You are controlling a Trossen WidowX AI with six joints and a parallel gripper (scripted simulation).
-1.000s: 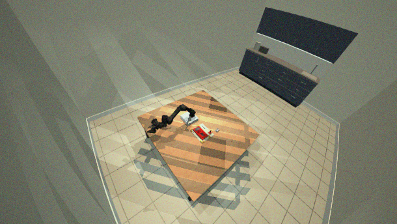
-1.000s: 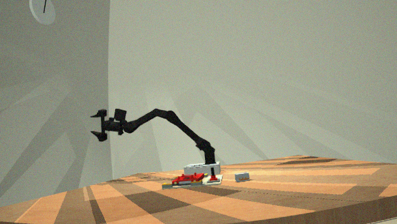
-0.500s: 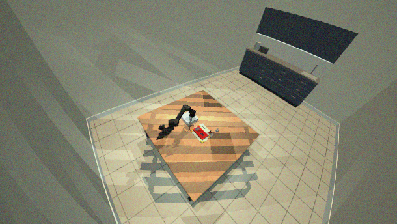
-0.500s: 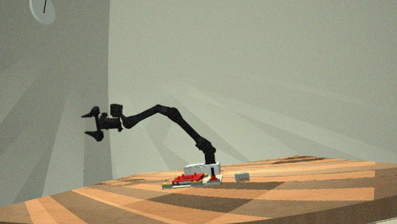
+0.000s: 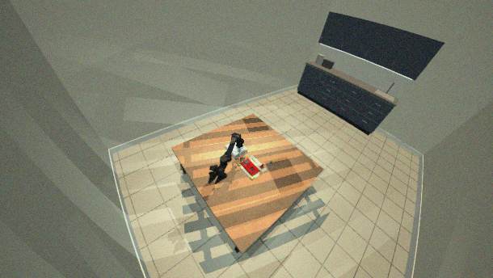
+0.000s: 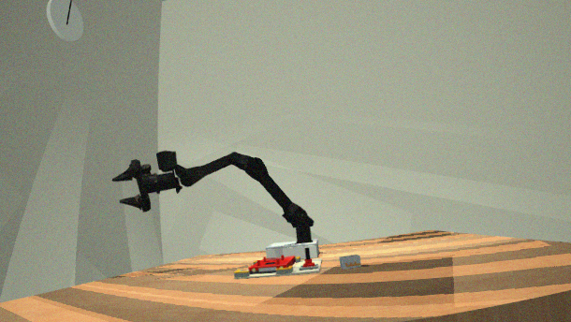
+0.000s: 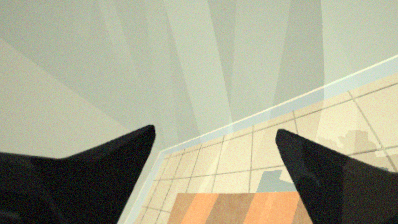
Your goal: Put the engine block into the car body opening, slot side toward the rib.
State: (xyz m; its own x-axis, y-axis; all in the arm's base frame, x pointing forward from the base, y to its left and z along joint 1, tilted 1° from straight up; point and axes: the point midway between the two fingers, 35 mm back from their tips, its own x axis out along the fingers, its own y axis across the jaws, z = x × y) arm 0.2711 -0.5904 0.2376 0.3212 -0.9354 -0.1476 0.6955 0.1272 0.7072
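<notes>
Now: gripper tip 120 mm short of the grey engine block, 720 mm to the right of it and 280 mm above it.
</notes>
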